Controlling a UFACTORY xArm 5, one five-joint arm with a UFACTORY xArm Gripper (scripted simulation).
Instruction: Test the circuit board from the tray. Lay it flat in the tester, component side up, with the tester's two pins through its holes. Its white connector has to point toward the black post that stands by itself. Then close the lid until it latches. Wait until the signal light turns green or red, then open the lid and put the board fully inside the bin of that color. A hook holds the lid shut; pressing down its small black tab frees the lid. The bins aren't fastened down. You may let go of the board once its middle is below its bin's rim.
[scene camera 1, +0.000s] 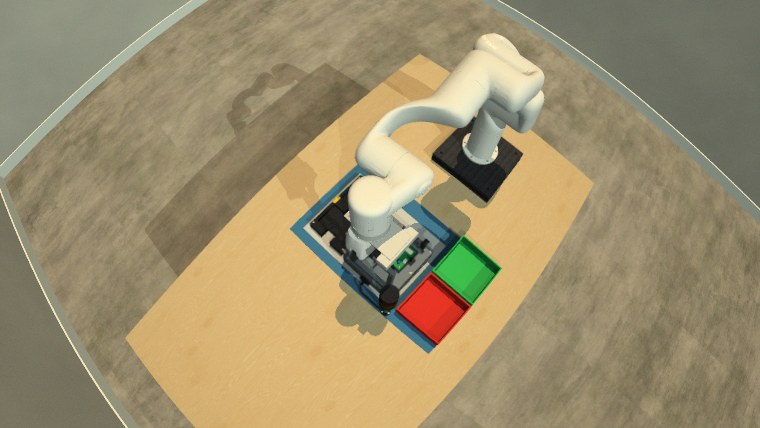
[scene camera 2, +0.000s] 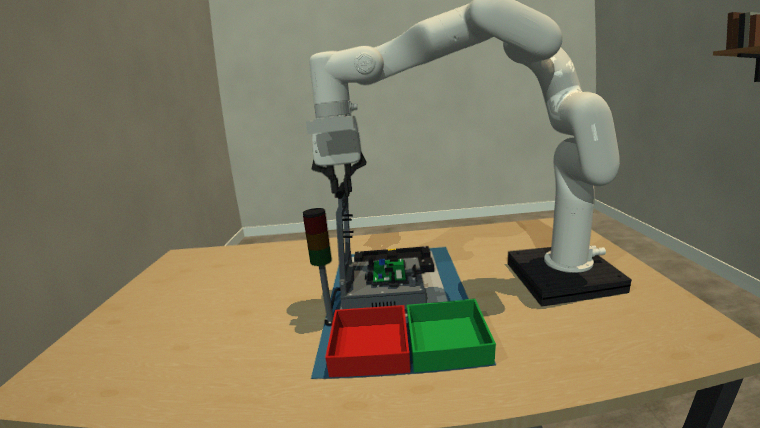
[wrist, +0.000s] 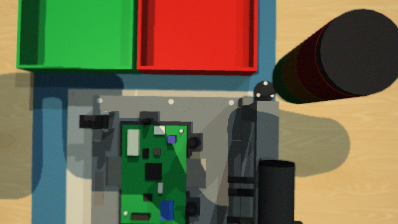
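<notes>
Scene camera 2 shows me my gripper (scene camera 2: 342, 195), along with a green bin (scene camera 2: 443, 327) and a red bin (scene camera 2: 366, 331). In scene camera 1 I can also see the green bin (scene camera 1: 468, 270), and the red bin (scene camera 1: 434, 307) is there too.
</notes>
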